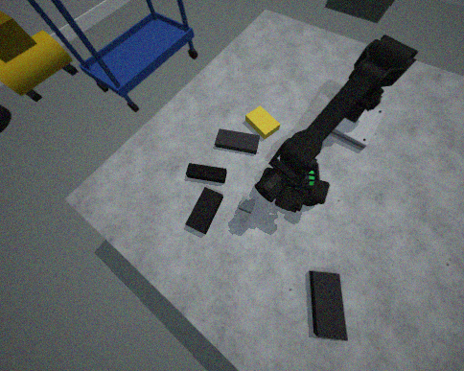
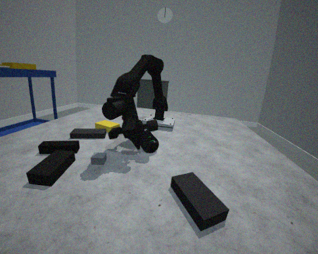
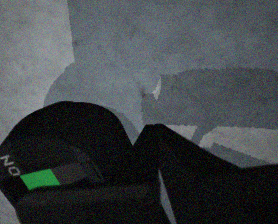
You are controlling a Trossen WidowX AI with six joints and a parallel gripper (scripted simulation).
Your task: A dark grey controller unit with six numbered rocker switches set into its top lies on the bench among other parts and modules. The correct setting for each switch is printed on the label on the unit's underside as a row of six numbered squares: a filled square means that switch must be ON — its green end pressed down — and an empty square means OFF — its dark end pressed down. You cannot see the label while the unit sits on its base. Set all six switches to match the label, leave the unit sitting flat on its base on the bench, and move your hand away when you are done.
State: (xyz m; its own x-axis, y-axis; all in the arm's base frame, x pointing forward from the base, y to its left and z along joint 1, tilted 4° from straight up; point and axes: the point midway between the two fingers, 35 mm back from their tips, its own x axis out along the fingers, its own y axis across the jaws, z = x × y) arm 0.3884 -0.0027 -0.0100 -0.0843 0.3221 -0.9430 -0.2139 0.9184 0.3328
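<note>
Now: the grey cube 12 cm ahead of my gripper tip and 10 cm to the right of it. The rest, counted from my gripper tip: yellow block (25 cm to the right, 18 cm behind, 1 cm above); then dark block (22 cm to the left, 20 cm ahead, 1 cm above).
</note>
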